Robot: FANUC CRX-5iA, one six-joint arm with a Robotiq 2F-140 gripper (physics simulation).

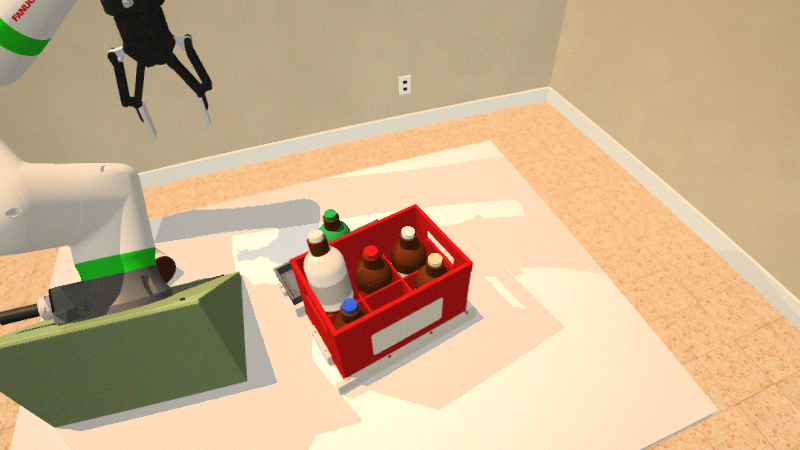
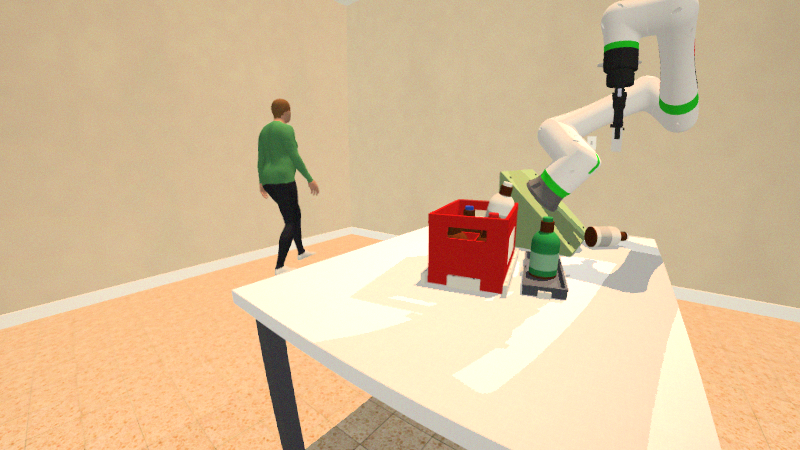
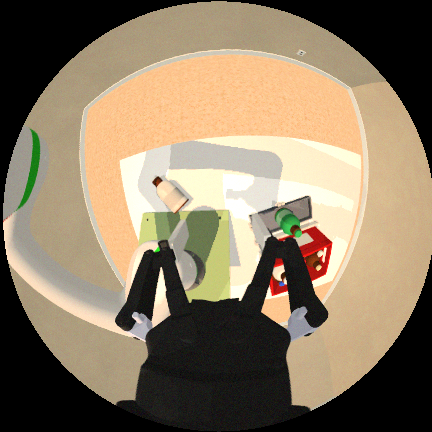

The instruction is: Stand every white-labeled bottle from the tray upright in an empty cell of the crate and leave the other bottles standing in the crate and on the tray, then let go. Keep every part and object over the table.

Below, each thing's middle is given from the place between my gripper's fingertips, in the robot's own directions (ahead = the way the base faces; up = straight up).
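Relative to the green bottle (image 2: 545,245), my hand is 250 mm above, 220 mm short of it and 170 mm to the left of it. The red-capped bottle (image 1: 372,273) is far below my hand, far ahead of it and far to the right of it. White-labeled bottle (image 1: 408,254): 250 mm below my hand, 340 mm ahead, 290 mm to the right.
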